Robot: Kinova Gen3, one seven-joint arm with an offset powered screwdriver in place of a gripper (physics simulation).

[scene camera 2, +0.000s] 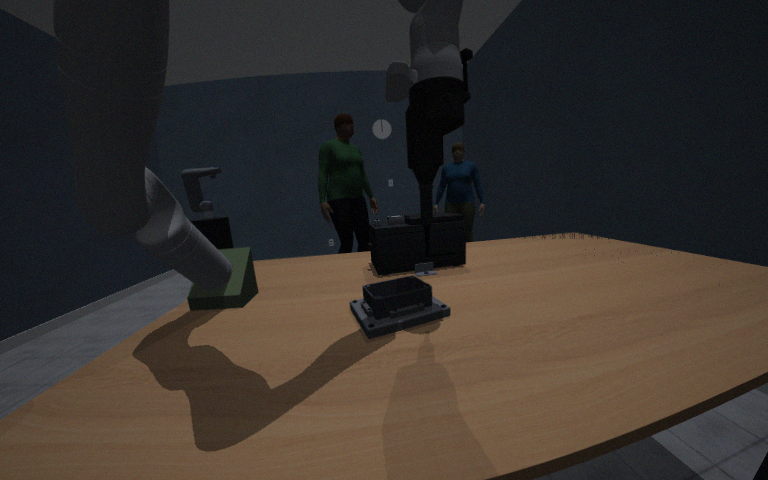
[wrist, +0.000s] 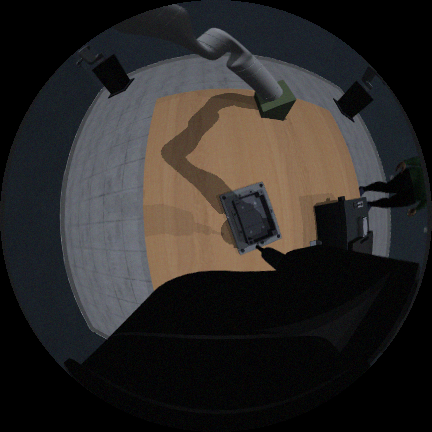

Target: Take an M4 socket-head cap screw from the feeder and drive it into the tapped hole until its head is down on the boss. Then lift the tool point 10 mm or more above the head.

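Observation:
The black screwdriver (scene camera 2: pixel 427 258) (wrist: pixel 258 246) points straight down. In the scene view its dark bit shows against the feeder and its tip stands above the housing's right rear side. In the wrist view the tip shows over the lower edge of the base plate. No screw can be made out at the tip. The dark open-topped housing (scene camera 2: pixel 404 301) (wrist: pixel 240 222) sits on a grey base plate (scene camera 2: pixel 390 326) (wrist: pixel 230 211). The tapped hole and any screw head in it are too small and dark to tell. The black feeder (scene camera 2: pixel 396 249) (wrist: pixel 331 222) stands behind the housing.
A small grey bracket (scene camera 2: pixel 425 269) (wrist: pixel 314 243) lies by the feeder's front. The arm's base stands on a green block (scene camera 2: pixel 244 280) (wrist: pixel 279 107) at the table's left in the scene view. Two people (scene camera 2: pixel 343 169) (scene camera 2: pixel 459 181) stand beyond the wooden table (scene camera 2: pixel 566 339) (wrist: pixel 280 150).

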